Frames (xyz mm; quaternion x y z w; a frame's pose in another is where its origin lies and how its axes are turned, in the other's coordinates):
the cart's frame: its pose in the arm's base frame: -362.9 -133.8 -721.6 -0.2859 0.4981 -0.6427 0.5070
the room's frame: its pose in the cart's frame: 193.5 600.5 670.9 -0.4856 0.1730 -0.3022 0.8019
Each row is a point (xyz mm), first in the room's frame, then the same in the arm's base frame.
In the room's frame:
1: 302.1 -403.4 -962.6
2: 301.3 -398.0 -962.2
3: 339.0 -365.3 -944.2
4: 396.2 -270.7 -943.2
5: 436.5 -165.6 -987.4
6: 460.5 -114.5 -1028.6
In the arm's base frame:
1: 85.0 -102.6 -130.6
2: 81.5 -102.2 -134.8
3: 47.9 -141.3 -147.2
4: -49.1 -181.8 -181.7
5: -167.2 -178.5 -207.1
6: -236.1 -166.5 -206.4

